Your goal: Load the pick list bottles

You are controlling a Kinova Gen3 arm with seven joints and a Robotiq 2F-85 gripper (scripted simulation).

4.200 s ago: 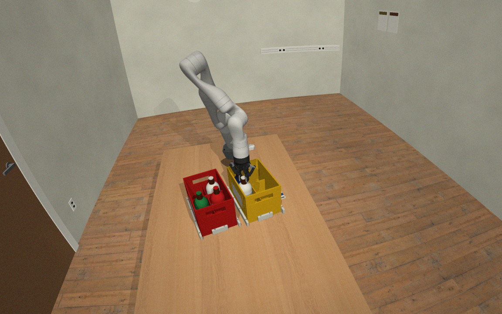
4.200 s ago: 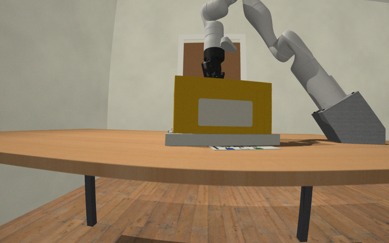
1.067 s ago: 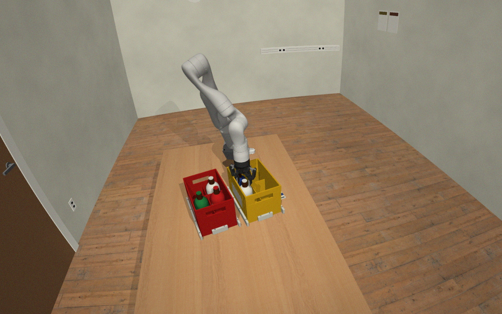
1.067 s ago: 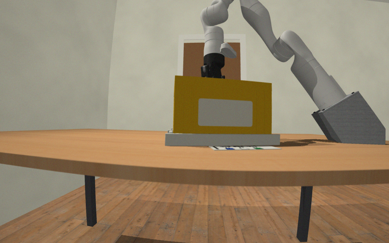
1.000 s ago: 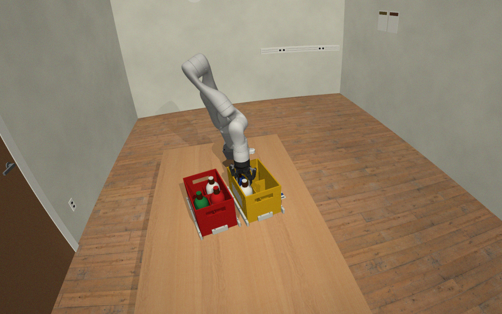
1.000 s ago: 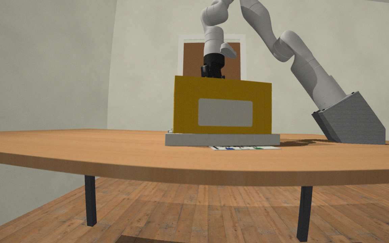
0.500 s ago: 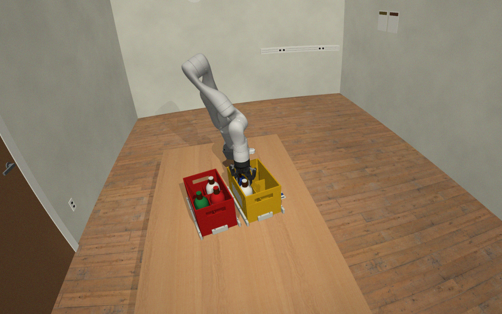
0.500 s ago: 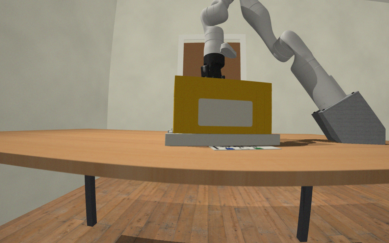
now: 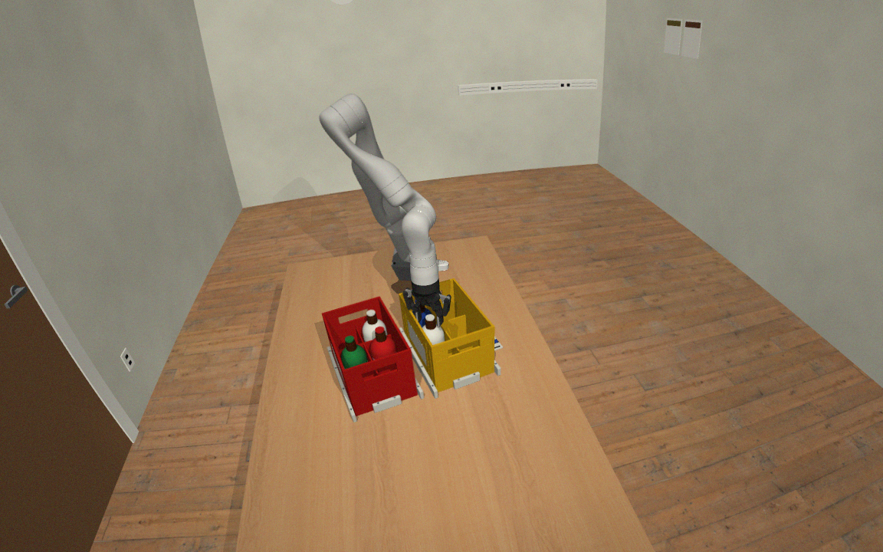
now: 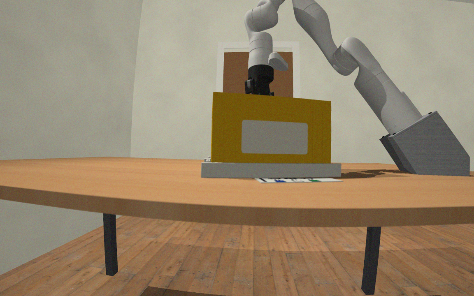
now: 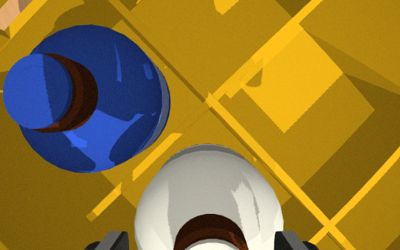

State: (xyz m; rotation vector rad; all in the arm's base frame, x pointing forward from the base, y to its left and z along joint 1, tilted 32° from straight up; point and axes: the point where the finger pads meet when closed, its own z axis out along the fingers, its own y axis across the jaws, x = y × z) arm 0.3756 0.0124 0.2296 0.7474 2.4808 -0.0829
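My gripper is now 5 cm to the right of the yellow crate and 7 cm above it. Round my hand: red bottle (1 cm ahead, 15 cm to the right, 7 cm below); then red crate (1 cm ahead, 19 cm to the right, 7 cm below); then blue bottle (8 cm behind, 1 cm to the right, 7 cm below).
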